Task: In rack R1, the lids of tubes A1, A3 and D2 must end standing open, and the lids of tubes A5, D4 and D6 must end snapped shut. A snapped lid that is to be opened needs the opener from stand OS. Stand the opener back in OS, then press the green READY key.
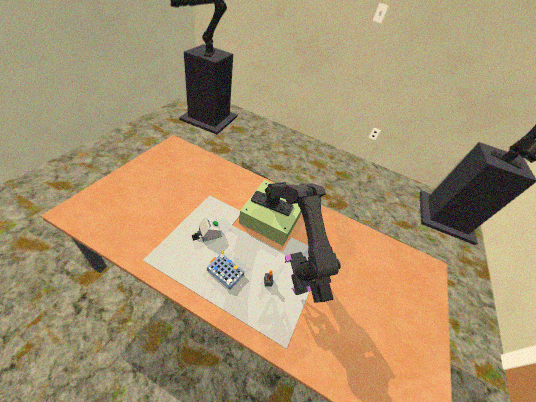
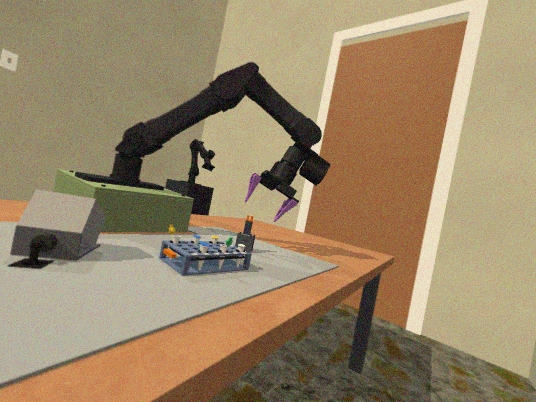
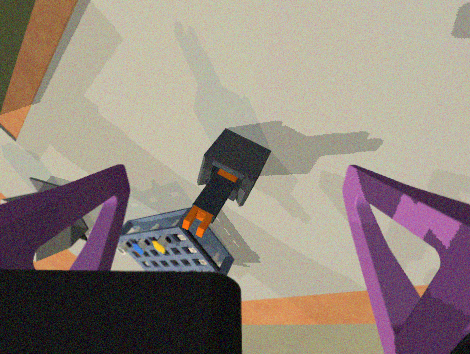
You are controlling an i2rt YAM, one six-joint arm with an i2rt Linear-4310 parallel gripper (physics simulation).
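Pixels of known places: gripper, fingertip midpoint: (image 1: 289,274) (image 2: 259,211) (image 3: 236,177); arm's base, link origin: (image 1: 272,203) (image 2: 124,183).
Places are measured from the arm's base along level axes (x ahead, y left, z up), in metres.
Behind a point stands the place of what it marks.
Note:
The gripper (image 1: 298,274) {y 0.199, x 0.309, z -0.004 m} (image 2: 260,211) {y 0.199, x 0.309, z -0.004 m} (image 3: 238,167) {y 0.199, x 0.309, z -0.004 m} is open and empty, its purple fingers wide apart, above and to one side of the opener stand. The dark opener with orange prongs (image 1: 270,273) {y 0.129, x 0.331, z -0.016 m} (image 2: 249,225) {y 0.127, x 0.331, z -0.038 m} (image 3: 212,197) {y 0.134, x 0.324, z -0.040 m} stands upright in its dark stand OS (image 1: 268,282) {y 0.134, x 0.346, z -0.062 m} (image 2: 245,243) (image 3: 240,150) {y 0.143, x 0.319, z -0.083 m}. The blue rack R1 (image 2: 186,266) {y -0.113, x 0.396, z -0.086 m} (image 3: 216,246) {y 0.005, x 0.399, z -0.097 m} holds several tubes. A yellow lid (image 2: 172,229) {y -0.089, x 0.323, z -0.048 m} and a green lid (image 2: 229,241) {y -0.045, x 0.411, z -0.049 m} stick up; which tubes they belong to and the other lid states are too small to tell. The green READY key (image 1: 216,223) {y -0.179, x 0.213, z -0.031 m} is on a grey box (image 1: 211,232) {y -0.177, x 0.257, z -0.044 m} (image 2: 55,215) {y -0.223, x 0.253, z -0.044 m}.
A small black object on a flat base (image 1: 196,236) {y -0.241, x 0.277, z -0.094 m} (image 2: 41,245) {y -0.240, x 0.279, z -0.077 m} is beside the grey box. The arm's green base block (image 1: 265,226) {y 0.021, x 0.121, z -0.028 m} (image 2: 145,207) {y -0.007, x 0.119, z -0.042 m} is behind the pale mat (image 1: 175,250) {y -0.280, x 0.376, z -0.099 m} (image 2: 100,310) {y -0.240, x 0.428, z -0.099 m} (image 3: 350,60) {y 0.236, x 0.317, z -0.099 m}. The rack lies between the grey box and the opener stand.

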